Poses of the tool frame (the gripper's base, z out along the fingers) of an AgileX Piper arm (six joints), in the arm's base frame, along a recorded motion.
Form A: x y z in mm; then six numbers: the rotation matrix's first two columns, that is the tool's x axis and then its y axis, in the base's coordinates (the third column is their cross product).
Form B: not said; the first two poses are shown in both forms.
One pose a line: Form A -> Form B
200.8, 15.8, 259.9, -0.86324, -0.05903, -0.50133, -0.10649, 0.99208, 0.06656 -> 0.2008, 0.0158, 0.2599; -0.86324, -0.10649, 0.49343; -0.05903, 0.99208, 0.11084; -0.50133, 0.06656, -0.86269
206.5, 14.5, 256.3, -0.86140, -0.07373, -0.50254, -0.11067, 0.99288, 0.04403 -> 0.2065, 0.0145, 0.2563; -0.86140, -0.11067, 0.49572; -0.07373, 0.99288, 0.09354; -0.50254, 0.04403, -0.86343
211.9, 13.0, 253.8, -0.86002, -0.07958, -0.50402, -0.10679, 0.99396, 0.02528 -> 0.2119, 0.0130, 0.2538; -0.86002, -0.10679, 0.49896; -0.07958, 0.99396, 0.07557; -0.50402, 0.02528, -0.86332
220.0, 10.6, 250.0, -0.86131, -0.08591, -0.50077, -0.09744, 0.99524, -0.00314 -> 0.2200, 0.0106, 0.2500; -0.86131, -0.09744, 0.49866; -0.08591, 0.99524, 0.04609; -0.50077, -0.00314, -0.86558
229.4, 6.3, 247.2, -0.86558, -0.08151, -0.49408, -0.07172, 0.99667, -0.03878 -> 0.2294, 0.0063, 0.2472; -0.86558, -0.07172, 0.49560; -0.08151, 0.99667, 0.00187; -0.49408, -0.03878, -0.86854
